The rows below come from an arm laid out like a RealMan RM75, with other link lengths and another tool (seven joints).
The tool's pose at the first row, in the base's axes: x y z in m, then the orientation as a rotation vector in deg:
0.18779, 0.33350, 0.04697, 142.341, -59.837, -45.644
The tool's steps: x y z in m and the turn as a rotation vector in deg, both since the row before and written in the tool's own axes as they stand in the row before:
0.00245, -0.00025, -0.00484, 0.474, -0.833, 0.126
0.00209, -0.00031, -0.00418, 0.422, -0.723, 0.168
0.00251, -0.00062, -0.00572, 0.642, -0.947, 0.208
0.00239, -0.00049, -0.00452, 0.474, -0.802, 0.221
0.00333, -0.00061, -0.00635, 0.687, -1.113, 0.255
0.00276, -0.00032, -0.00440, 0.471, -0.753, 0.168
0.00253, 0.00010, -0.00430, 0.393, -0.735, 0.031
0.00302, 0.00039, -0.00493, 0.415, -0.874, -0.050
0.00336, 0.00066, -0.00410, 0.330, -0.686, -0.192
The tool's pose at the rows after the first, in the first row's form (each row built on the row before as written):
0.19228, 0.33228, 0.04977, 142.520, -60.576, -46.553
0.19619, 0.33123, 0.05212, 142.635, -61.293, -47.324
0.20145, 0.33010, 0.05535, 142.859, -62.281, -48.311
0.20582, 0.32881, 0.05772, 142.950, -63.124, -49.161
0.21189, 0.32685, 0.06106, 143.126, -64.257, -50.349
0.21625, 0.32498, 0.06319, 143.245, -65.025, -51.155
0.22017, 0.32293, 0.06551, 143.407, -65.574, -52.003
0.22454, 0.32024, 0.06820, 143.620, -66.088, -53.056
0.22838, 0.31708, 0.07015, 143.909, -66.319, -53.923

